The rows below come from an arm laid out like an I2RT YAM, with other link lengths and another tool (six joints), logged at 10 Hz.
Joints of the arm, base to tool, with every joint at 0 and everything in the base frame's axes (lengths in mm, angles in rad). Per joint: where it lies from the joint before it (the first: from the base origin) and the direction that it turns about. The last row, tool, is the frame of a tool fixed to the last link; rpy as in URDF.
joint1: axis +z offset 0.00 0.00 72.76
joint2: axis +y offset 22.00 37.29 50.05
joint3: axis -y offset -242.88 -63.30 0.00
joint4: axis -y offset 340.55 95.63 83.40
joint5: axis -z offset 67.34 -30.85 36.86
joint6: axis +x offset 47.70 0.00 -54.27
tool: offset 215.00 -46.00 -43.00 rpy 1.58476 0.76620 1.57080
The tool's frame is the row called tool.
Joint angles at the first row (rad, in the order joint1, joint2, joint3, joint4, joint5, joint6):
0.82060, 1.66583, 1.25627, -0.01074, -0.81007, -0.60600
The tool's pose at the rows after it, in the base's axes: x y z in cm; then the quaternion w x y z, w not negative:
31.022 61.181 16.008 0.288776 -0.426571 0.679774 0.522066
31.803 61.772 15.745 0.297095 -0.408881 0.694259 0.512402
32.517 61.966 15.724 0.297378 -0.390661 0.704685 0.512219
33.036 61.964 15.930 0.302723 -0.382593 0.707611 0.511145
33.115 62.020 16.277 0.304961 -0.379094 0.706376 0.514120
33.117 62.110 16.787 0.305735 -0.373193 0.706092 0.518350
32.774 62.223 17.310 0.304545 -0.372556 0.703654 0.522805
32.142 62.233 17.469 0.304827 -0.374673 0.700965 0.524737
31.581 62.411 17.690 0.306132 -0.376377 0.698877 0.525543
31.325 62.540 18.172 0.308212 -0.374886 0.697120 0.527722
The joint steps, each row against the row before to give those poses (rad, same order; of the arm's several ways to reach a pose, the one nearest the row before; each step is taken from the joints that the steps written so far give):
0.02611, 0.02609, 0.01995, 0.03067, 0.05830, 0.03221
0.01996, 0.01994, 0.02144, 0.00767, 0.06594, 0.03374
0.00309, 0.01383, 0.01692, 0.00612, 0.02768, 0.03987
0.00001, 0.00156, 0.00309, 0.00920, 0.01693, 0.01386
0.00000, -0.00305, -0.00152, 0.01073, 0.00156, 0.01071
0.00152, -0.00460, 0.00151, 0.00768, 0.00301, 0.01839
0.00304, -0.00764, 0.00005, 0.00154, -0.00455, 0.00929
0.00769, -0.01531, -0.01681, 0.00765, 0.00151, 0.00154
0.01073, -0.00926, -0.00775, 0.00463, 0.00766, 0.00152
0.00615, -0.00762, -0.00151, 0.00463, 0.00615, 0.00767

